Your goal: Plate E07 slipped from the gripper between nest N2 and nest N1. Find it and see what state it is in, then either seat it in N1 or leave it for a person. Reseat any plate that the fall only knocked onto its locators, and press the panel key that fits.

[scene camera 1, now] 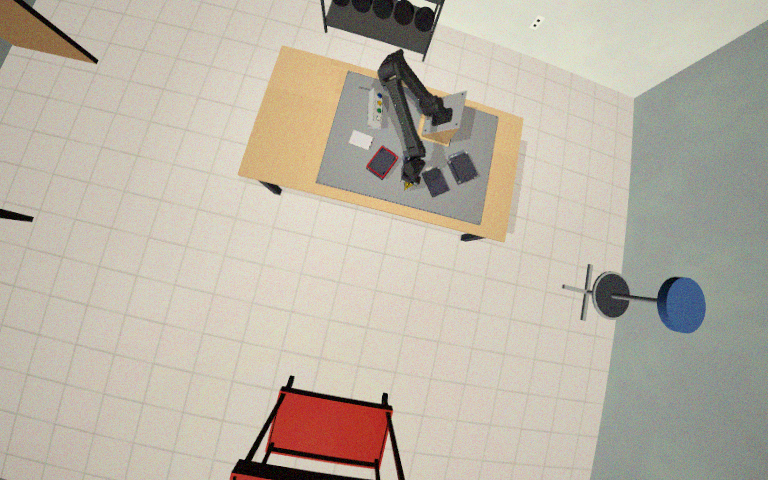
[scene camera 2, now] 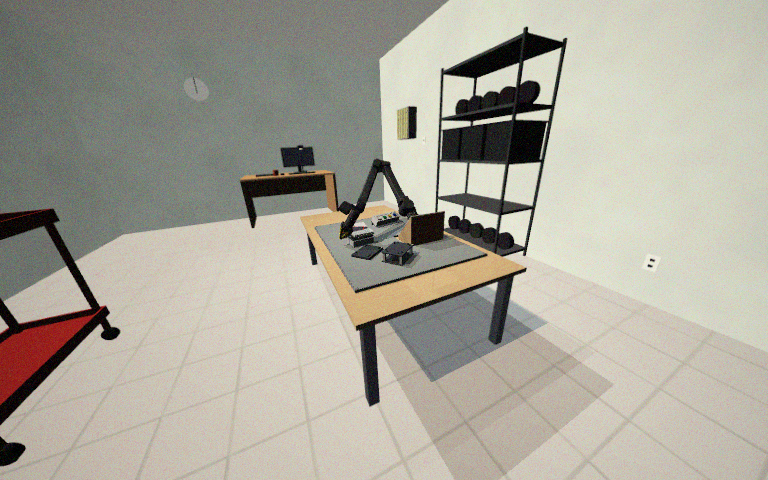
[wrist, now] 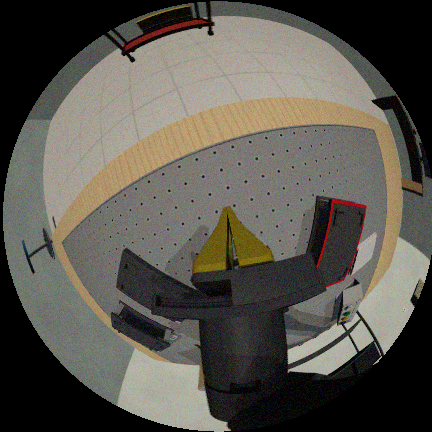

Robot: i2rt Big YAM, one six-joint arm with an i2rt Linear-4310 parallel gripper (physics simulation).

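Seen in the pictures: gripper, fingertip midpoint: (scene camera 1: 404,189) (scene camera 2: 340,239) (wrist: 227,210); arm's base, link origin: (scene camera 1: 442,117) (scene camera 2: 415,224).
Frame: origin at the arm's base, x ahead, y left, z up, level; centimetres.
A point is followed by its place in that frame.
My gripper (scene camera 1: 408,185) {x 47.4, y -14.4, z -5.4 cm} (scene camera 2: 343,234) {x 47.4, y -14.4, z -5.4 cm} (wrist: 227,210) {x 47.4, y -14.4, z -5.4 cm} is shut and empty, its yellow fingertips together low over the front part of the grey perforated mat (scene camera 1: 345,169) {x 41.5, y -51.3, z -10.2 cm} (scene camera 2: 419,271) {x 24.4, y 38.4, z -10.1 cm} (wrist: 200,190) {x 50.2, y -12.0, z -10.1 cm}. A dark piece with pale parts (scene camera 2: 361,236) {x 35.2, y -8.8, z -4.4 cm} stands beside the fingers, mostly hidden by the gripper in the other views. A red-rimmed dark nest (scene camera 1: 382,162) {x 33.9, y -30.4, z -6.1 cm} (wrist: 344,240) {x 35.0, y -31.1, z -6.2 cm} is on one side. A low dark rectangle (scene camera 1: 435,181) {x 37.0, y 4.1, z -8.7 cm} (scene camera 2: 367,251) {x 37.6, y 5.5, z -8.7 cm} (wrist: 150,280) {x 40.3, y 2.2, z -8.7 cm} and a raised dark nest (scene camera 1: 463,167) {x 25.9, y 19.0, z -4.3 cm} (scene camera 2: 398,250) {x 26.9, y 22.6, z -4.2 cm} (wrist: 140,327) {x 23.0, y 22.5, z -9.7 cm} are on the other. No nest number or plate label is readable. The key panel (scene camera 1: 373,110) {x 5.0, y -41.7, z -2.0 cm} (scene camera 2: 385,219) {x 3.3, y -36.8, z -5.2 cm} (wrist: 350,302) {x 10.8, y -37.6, z -3.8 cm} has coloured keys.
A white card (scene camera 1: 360,139) {x 21.3, y -46.2, z -8.7 cm} (wrist: 366,254) {x 20.4, y -46.7, z -8.7 cm} lies between the red-rimmed nest and the panel. An upright board on a wooden base (scene camera 1: 459,104) {x -6.5, y 6.9, z 6.6 cm} (scene camera 2: 427,228) {x -2.5, y 9.1, z -1.0 cm} stands near the arm's base. The wooden table (scene camera 1: 277,113) {x 14.9, y -99.2, z -11.4 cm} (scene camera 2: 441,288) {x 23.8, y 53.9, z -11.5 cm} (wrist: 165,165) {x 55.4, y -9.0, z -10.1 cm} borders the mat.
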